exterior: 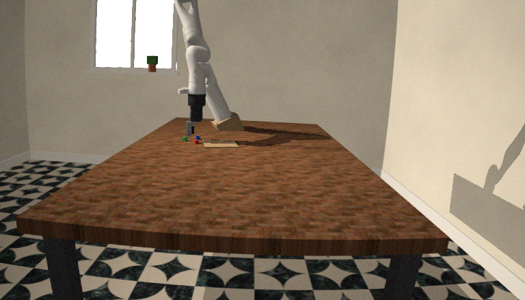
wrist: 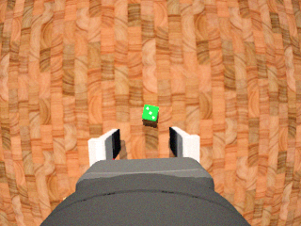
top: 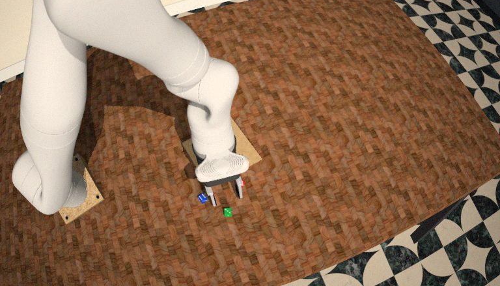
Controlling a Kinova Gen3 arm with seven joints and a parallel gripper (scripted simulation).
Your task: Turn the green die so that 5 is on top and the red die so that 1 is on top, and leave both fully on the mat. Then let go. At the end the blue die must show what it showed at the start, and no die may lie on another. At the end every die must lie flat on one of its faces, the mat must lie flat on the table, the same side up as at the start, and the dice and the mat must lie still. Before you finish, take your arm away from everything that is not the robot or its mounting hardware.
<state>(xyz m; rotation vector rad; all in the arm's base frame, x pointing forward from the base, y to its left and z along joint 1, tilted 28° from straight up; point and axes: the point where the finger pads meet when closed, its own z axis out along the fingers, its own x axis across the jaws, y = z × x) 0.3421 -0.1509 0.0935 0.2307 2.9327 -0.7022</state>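
My hand is 4 cm above the green die, 2 cm to the left of it and 1 cm past it. Also, from my hand: tan mat: 13 cm to the left, 5 cm ahead, 4 cm below; then red die: 5 cm ahead, 4 cm below, 3 cm to the left; then blue die: 4 cm below, 4 cm behind, 3 cm to the left.
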